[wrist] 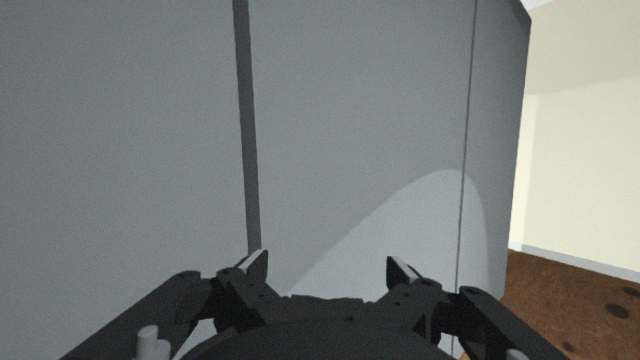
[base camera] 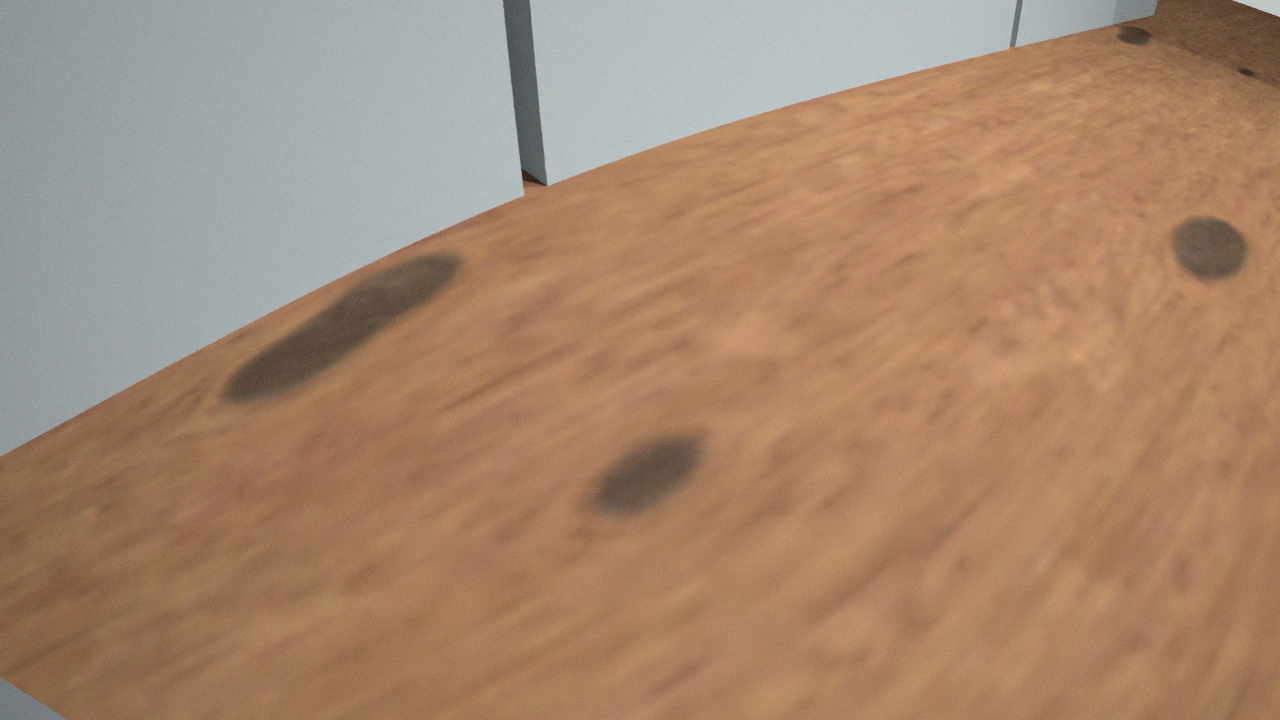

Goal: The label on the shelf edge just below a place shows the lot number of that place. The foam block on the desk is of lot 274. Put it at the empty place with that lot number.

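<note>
My gripper is open, with its two fingertips wide apart and no object between them, in front of plain grey panels. The foam block, the desk, the shelf places and their lot labels do not show in the base camera view or the wrist view.
Tall grey panels stand across the left and middle, with a dark gap between two of them. Their far end is at the right. Beyond it are a cream wall and brown floor. Wood floor with dark spots lies before the panels.
</note>
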